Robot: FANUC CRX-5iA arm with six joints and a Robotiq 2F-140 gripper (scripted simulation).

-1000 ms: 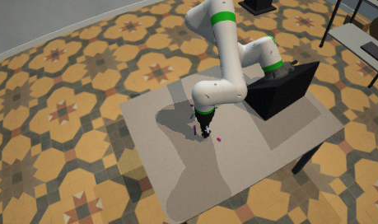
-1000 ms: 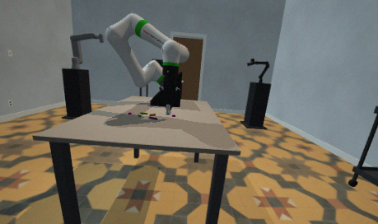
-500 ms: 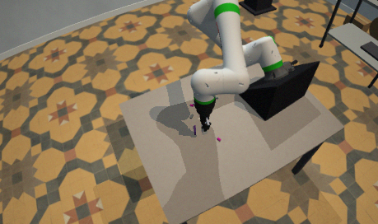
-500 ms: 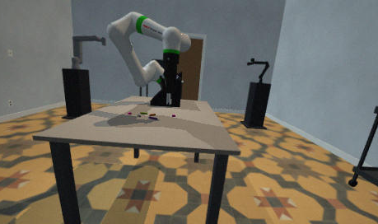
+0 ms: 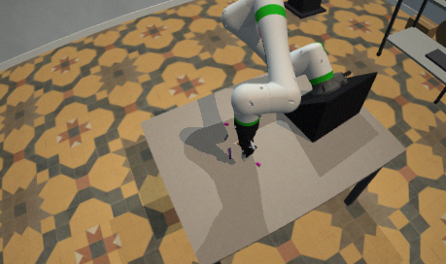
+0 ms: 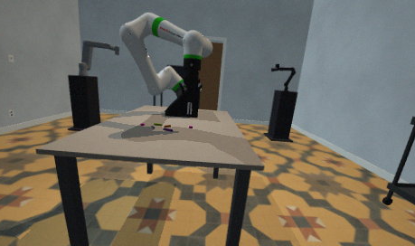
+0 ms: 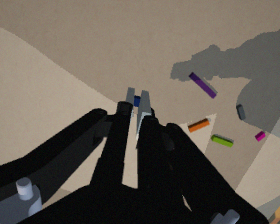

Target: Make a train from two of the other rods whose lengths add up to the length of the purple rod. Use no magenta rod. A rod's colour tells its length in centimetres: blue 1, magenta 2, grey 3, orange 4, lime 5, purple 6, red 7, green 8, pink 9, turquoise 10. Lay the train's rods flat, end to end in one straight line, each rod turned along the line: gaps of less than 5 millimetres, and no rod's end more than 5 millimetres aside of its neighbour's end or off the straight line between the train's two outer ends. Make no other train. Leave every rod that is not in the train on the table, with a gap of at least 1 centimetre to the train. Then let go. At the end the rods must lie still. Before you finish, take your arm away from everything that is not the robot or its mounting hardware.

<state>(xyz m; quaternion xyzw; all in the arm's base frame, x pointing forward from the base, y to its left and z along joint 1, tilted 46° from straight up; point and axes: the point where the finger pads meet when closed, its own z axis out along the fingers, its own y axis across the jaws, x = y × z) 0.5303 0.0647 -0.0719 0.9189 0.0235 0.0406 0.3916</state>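
Now: hand 8 cm past the lime rod, 20 cm to the left of it and 13 cm above it. Also, from my hand: orange rod 5 cm behind, 13 cm to the right, 13 cm below; then blue rod 3 cm below; then purple rod 2 cm ahead, 11 cm to the right, 13 cm below.
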